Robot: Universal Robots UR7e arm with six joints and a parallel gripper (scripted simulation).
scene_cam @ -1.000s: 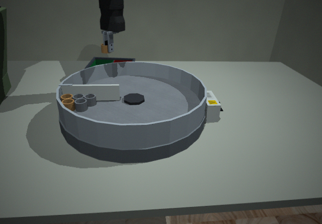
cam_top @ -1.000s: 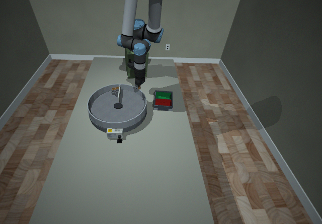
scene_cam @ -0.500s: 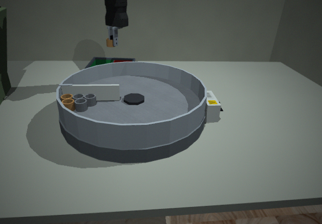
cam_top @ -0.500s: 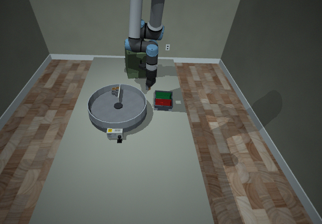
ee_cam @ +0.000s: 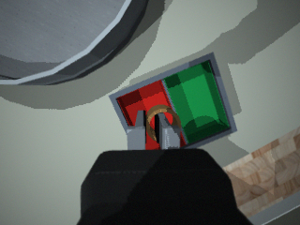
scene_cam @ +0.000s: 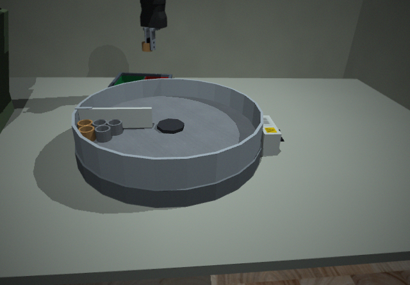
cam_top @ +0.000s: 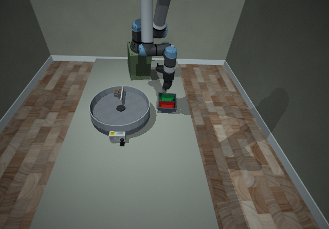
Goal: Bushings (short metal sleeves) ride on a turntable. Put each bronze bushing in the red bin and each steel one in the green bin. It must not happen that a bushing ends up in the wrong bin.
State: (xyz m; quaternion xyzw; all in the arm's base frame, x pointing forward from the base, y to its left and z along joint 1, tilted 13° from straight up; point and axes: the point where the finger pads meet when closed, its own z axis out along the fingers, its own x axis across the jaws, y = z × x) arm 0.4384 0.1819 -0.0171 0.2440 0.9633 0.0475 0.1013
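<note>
The bin lies 15 cm below my hand, 4 cm to the left of it and 4 cm behind it. Round my hand: turntable (31 cm to the right, 13 cm below, 6 cm ahead).
</note>
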